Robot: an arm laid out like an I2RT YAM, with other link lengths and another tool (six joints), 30 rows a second.
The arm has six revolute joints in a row. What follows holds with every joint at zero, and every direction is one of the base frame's. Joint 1 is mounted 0.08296 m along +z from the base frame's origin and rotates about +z. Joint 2 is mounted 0.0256 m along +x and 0.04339 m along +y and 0.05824 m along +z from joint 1 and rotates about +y. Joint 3 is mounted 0.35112 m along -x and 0.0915 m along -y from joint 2 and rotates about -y. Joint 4 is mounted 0.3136 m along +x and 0.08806 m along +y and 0.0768 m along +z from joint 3 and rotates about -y. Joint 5 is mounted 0.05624 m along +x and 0.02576 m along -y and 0.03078 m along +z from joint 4 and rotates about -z. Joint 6 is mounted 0.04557 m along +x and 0.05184 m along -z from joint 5 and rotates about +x. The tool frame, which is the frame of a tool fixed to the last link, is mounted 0.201 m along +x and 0.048 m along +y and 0.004 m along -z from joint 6; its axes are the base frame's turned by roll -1.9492, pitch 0.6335 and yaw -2.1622 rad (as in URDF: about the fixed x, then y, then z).
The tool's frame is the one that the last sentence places.
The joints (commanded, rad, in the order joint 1, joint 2, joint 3, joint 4, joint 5, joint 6), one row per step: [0.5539 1.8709 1.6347 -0.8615 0.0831 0.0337]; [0.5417 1.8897 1.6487 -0.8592 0.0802 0.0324]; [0.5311 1.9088 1.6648 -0.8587 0.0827 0.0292]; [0.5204 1.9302 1.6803 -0.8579 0.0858 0.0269]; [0.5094 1.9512 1.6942 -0.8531 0.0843 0.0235]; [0.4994 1.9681 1.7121 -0.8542 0.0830 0.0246]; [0.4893 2.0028 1.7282 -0.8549 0.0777 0.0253]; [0.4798 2.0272 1.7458 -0.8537 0.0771 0.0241]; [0.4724 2.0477 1.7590 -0.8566 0.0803 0.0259]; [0.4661 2.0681 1.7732 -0.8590 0.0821 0.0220]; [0.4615 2.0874 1.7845 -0.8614 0.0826 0.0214]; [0.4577 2.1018 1.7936 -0.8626 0.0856 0.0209]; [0.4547 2.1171 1.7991 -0.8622 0.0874 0.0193]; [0.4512 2.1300 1.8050 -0.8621 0.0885 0.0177]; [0.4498 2.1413 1.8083 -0.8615 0.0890 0.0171]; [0.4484 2.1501 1.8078 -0.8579 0.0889 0.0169]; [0.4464 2.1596 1.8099 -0.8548 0.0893 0.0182]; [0.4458 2.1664 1.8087 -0.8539 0.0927 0.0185]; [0.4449 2.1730 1.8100 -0.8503 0.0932 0.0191]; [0.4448 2.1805 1.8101 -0.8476 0.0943 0.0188]
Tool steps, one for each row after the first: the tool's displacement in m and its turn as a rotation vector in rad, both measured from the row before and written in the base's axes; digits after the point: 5 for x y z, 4 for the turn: [0.00839 -0.00223 -0.00381 0.0003 0.0033 -0.0097]; [0.00860 -0.00277 -0.00356 -0.0046 0.0005 -0.0089]; [0.00870 -0.00308 -0.00519 -0.0059 0.0027 -0.0100]; [0.00866 -0.00214 -0.00526 -0.0014 0.0022 -0.0073]; [0.00790 -0.00207 -0.00188 0.0014 0.0008 -0.0104]; [0.00743 -0.00139 -0.01292 -0.0047 0.0193 -0.0084]; [0.00828 -0.00200 -0.00649 -0.0026 0.0051 -0.0082]; [0.00583 -0.00298 -0.00672 -0.0065 0.0080 -0.0104]; [0.00540 -0.00213 -0.00636 -0.0069 0.0065 -0.0035]; [0.00395 -0.00135 -0.00694 -0.0053 0.0090 -0.0043]; [0.00366 -0.00166 -0.00496 -0.0056 0.0046 -0.0045]; [0.00256 -0.00133 -0.00688 -0.0062 0.0076 -0.0022]; [0.00264 -0.00146 -0.00533 -0.0045 0.0056 -0.0024]; [0.00132 -0.00047 -0.00539 -0.0039 0.0064 -0.0010]; [0.00098 -0.00048 -0.00518 -0.0025 0.0052 -0.0012]; [0.00185 -0.00061 -0.00458 -0.0017 0.0038 -0.0034]; [0.00023 -0.00125 -0.00459 -0.0058 0.0051 -0.0021]; [0.00145 -0.00007 -0.00315 -0.0009 0.0014 -0.0016]; [0.00057 -0.00010 -0.00429 -0.0031 0.0038 -0.0002]
